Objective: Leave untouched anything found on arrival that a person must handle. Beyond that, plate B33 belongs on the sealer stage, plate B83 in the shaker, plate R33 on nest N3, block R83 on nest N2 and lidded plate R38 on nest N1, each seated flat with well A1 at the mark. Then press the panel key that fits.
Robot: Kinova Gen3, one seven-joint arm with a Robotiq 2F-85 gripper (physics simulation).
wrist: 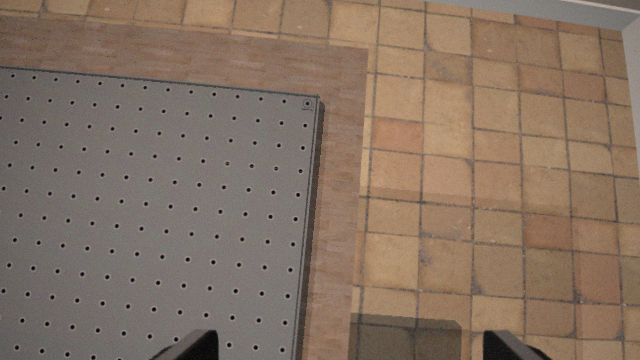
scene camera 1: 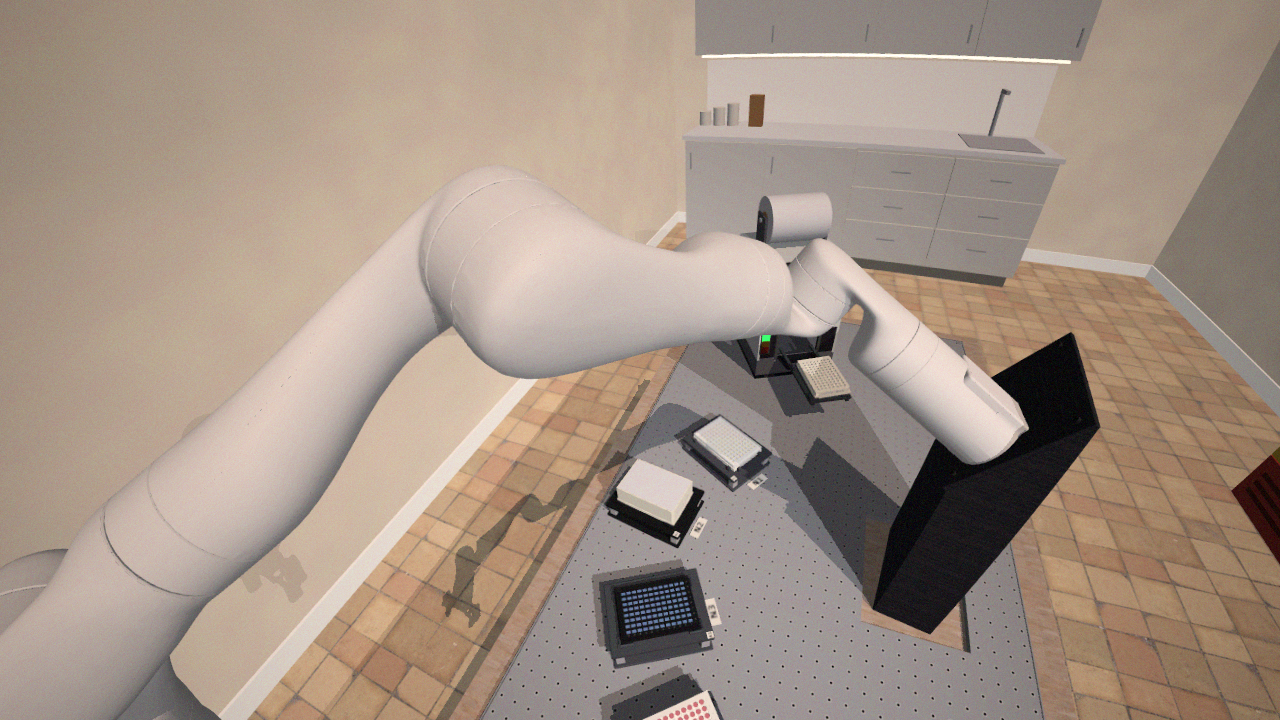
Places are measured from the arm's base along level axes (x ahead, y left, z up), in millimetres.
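Pixels of known places: arm's base at its link origin: [scene camera 1: 989, 435].
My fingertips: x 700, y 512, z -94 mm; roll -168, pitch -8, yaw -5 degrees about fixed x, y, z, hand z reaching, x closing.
Observation:
For each thing: its top centre in the pictures, then the offset to it from my fingertips. "pt": a spot on its surface instead. Level surfaces: height alone.
- white plate at its top centre: [scene camera 1: 727, 439] 373 mm back, 775 mm right, 240 mm down
- white block at its top centre: [scene camera 1: 654, 484] 241 mm back, 611 mm right, 212 mm down
- dark plate with blue wells, top centre: [scene camera 1: 656, 606] 285 mm back, 383 mm right, 229 mm down
- plate with red wells, surface spot: [scene camera 1: 687, 709] pt 355 mm back, 244 mm right, 218 mm down
- beige plate at its top centre: [scene camera 1: 823, 372] 588 mm back, 963 mm right, 177 mm down
- device at a spot on its surface: [scene camera 1: 767, 360] pt 464 mm back, 1071 mm right, 235 mm down
- perforated table top at its surface level: 294 mm down
In the scene view a white plate [scene camera 1: 729, 442] sits on the rear nest, its tag seeming to read N1. A white block [scene camera 1: 655, 490] sits on the nest tagged N2. A dark plate with blue wells [scene camera 1: 656, 608] sits on the nest tagged N3. A plate with red wells [scene camera 1: 687, 709] is cut off at the bottom edge. A beige plate [scene camera 1: 822, 377] rests on the stage in front of a device [scene camera 1: 767, 360] with a green light. Plate names and well A1 marks are too small to read. My gripper [wrist: 351, 344] is open and empty, high above the table's edge; the scene view hides it.
A tall black cabinet [scene camera 1: 989, 501] stands at the table's right side, in front of my wrist. The perforated table top [wrist: 150, 200] ends at a corner, with a wooden border [wrist: 340, 150] and tiled floor [wrist: 450, 225] beyond. My arm covers part of the device. No panel key is recognisable.

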